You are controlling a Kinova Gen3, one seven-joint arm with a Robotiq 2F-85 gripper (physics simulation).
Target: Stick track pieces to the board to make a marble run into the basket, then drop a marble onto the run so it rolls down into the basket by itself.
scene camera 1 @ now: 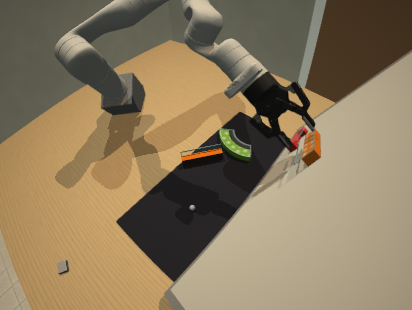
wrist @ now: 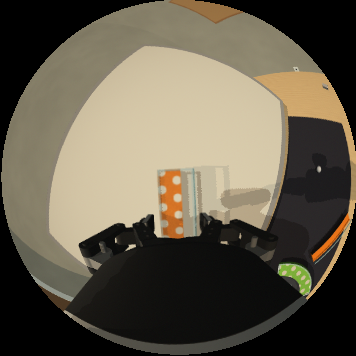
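Pixels of known places: gripper, fingertip midpoint: (scene camera 1: 302,138) (wrist: 176,220); arm's base, link origin: (scene camera 1: 116,89).
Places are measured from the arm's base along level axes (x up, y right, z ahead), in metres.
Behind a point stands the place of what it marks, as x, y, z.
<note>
My gripper (scene camera 1: 303,138) @(0.099, -0.069, 0.662) (wrist: 176,220) @(0.099, -0.069, 0.662) is open, its fingers spread on either side of the near end of an orange dotted track piece (scene camera 1: 312,148) @(0.129, -0.026, 0.694) (wrist: 171,200) @(0.106, -0.049, 0.681) with a clear side. That piece is against the pale board (scene camera 1: 310,225) @(0.186, 0.149, 0.749) (wrist: 175,110) @(0.141, 0.090, 0.725). A red piece (scene camera 1: 299,136) @(0.032, -0.141, 0.642) shows between the fingers in the scene view, partly hidden. A green curved track piece (scene camera 1: 235,148) @(-0.110, -0.107, 0.469) (wrist: 299,274) @(-0.110, -0.112, 0.451) and a second orange track piece (scene camera 1: 201,155) @(-0.100, -0.014, 0.408) (wrist: 331,238) lie on the black mat (scene camera 1: 155,235) @(-0.132, 0.253, 0.470) (wrist: 320,132) @(-0.132, 0.248, 0.472). The marble (scene camera 1: 192,207) @(-0.117, 0.129, 0.496) (wrist: 319,169) @(-0.118, 0.123, 0.491) is on the mat. I cannot make out a basket.
The board's near edge rises beside the mat and hides part of it in the scene view. A small grey block (scene camera 1: 62,266) @(-0.123, 0.511, 0.343) (wrist: 325,86) lies on the wooden table (scene camera 1: 80,215) @(-0.135, 0.379, 0.243) (wrist: 300,95) @(-0.135, 0.432, 0.517). The arm's base stands at the back left of the table.
</note>
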